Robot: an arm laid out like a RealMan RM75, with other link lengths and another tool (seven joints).
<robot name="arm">
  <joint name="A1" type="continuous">
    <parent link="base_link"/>
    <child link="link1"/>
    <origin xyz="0 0 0.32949"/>
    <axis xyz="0 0 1"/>
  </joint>
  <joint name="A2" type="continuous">
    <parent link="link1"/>
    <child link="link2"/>
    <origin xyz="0 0 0"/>
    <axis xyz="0 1 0"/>
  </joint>
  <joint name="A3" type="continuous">
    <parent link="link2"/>
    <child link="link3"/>
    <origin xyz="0 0 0.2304"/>
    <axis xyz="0 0 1"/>
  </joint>
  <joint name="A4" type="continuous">
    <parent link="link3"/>
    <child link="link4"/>
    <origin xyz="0 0 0"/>
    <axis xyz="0 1 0"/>
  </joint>
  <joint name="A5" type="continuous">
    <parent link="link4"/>
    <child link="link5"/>
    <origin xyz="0 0 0.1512"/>
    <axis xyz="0 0 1"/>
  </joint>
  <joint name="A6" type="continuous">
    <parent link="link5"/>
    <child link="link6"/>
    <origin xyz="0 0 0"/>
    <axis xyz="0 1 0"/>
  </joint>
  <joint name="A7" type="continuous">
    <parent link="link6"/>
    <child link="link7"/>
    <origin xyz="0 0 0.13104"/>
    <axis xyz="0 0 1"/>
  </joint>
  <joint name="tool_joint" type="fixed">
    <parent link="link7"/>
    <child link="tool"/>
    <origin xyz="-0.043 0.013 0.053" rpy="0.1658 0 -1.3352"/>
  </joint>
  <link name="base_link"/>
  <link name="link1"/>
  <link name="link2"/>
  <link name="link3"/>
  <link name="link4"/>
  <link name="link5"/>
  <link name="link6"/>
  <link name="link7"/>
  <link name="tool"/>
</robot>
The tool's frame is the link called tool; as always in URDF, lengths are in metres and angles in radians. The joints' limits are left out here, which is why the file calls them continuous.
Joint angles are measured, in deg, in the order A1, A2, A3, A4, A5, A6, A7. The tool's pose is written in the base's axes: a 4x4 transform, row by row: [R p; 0 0 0 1], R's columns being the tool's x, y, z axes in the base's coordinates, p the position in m. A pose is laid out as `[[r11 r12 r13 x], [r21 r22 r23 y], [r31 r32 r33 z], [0 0 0 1]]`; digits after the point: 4 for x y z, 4 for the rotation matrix.
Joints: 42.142 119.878 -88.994 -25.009 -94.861 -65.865 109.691
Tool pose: [[0.8294 0.5035 -0.2420 0.1255], [0.5456 -0.8231 0.1574 0.2852], [-0.1199 -0.2625 -0.9574 -0.0277], [0 0 0 1]]
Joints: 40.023 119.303 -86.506 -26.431 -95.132 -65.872 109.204
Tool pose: [[0.8412 0.4760 -0.2564 0.1316], [0.5288 -0.8233 0.2065 0.2912], [-0.1128 -0.3093 -0.9442 -0.0184], [0 0 0 1]]
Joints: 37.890 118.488 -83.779 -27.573 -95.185 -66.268 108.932
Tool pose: [[0.8576 0.4388 -0.2683 0.1396], [0.5027 -0.8252 0.2576 0.2973], [-0.1083 -0.3558 -0.9283 -0.0068], [0 0 0 1]]
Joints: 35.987 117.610 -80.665 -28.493 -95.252 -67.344 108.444
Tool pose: [[0.8702 0.4031 -0.2833 0.1469], [0.4800 -0.8232 0.3032 0.3025], [-0.1110 -0.3998 -0.9098 0.0062], [0 0 0 1]]
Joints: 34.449 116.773 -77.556 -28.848 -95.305 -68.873 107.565
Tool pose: [[0.8784 0.3728 -0.2991 0.1536], [0.4630 -0.8191 0.3388 0.3056], [-0.1187 -0.4361 -0.8920 0.0186], [0 0 0 1]]
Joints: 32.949 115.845 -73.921 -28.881 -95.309 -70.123 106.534
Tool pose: [[0.8888 0.3370 -0.3106 0.1620], [0.4420 -0.8096 0.3863 0.3102], [-0.1213 -0.4806 -0.8685 0.0329], [0 0 0 1]]
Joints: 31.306 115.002 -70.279 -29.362 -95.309 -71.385 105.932
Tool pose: [[0.8988 0.2988 -0.3206 0.1702], [0.4201 -0.7959 0.4359 0.3143], [-0.1249 -0.5265 -0.8409 0.0480], [0 0 0 1]]
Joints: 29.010 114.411 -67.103 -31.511 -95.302 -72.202 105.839
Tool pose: [[0.9064 0.2694 -0.3253 0.1781], [0.4054 -0.7706 0.4917 0.3178], [-0.1182 -0.5776 -0.8077 0.0644], [0 0 0 1]]
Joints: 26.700 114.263 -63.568 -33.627 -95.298 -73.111 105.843
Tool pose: [[0.9145 0.2330 -0.3308 0.1855], [0.3870 -0.7419 0.5475 0.3198], [-0.1178 -0.6287 -0.7687 0.0802], [0 0 0 1]]
